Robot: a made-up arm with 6 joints.
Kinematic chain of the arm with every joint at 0, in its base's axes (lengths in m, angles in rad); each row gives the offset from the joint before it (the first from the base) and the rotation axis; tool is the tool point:
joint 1: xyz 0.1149 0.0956 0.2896 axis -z
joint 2: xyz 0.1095 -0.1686 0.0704 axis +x
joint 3: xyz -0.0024 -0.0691 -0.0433 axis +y
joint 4: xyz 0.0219 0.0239 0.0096 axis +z
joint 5: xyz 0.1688 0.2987 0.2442 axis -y
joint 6: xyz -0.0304 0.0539 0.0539 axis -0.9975 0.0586 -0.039
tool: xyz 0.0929 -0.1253 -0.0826
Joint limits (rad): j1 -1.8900..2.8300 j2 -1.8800..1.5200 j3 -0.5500..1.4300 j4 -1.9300..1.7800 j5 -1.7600..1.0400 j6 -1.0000..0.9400
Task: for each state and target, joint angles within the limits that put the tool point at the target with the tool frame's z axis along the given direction. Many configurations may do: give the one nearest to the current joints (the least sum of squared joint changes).
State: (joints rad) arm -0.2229 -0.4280 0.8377 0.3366 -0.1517 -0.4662
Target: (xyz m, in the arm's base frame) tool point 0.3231 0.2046 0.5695 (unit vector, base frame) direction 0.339 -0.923 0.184
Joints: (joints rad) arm 0.3531 0.2386 0.3811 0.7084 0.1137 -0.9598
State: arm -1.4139 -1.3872 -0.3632 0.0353 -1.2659 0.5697
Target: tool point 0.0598 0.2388 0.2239 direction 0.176 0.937 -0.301
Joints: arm -1.4922 -1.1345 0.0464 0.4180 -1.7600 -0.1800
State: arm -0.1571 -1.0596 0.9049 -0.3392 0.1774 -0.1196
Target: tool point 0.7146 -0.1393 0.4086 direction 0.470 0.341 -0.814
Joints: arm -0.3468 -1.6164 1.3639 -0.8226 0.8711 0.5142
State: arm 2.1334 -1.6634 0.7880 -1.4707 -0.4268 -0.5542
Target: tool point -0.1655 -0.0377 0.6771 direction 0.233 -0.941 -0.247
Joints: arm 2.7809 -1.7536 0.2051 -1.9300 0.0258 -0.1088
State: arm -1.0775 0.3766 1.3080 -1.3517 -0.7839 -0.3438
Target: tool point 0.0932 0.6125 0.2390 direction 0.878 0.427 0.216
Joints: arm -1.8900 0.5715 0.5630 -1.0369 -0.6424 -0.6250
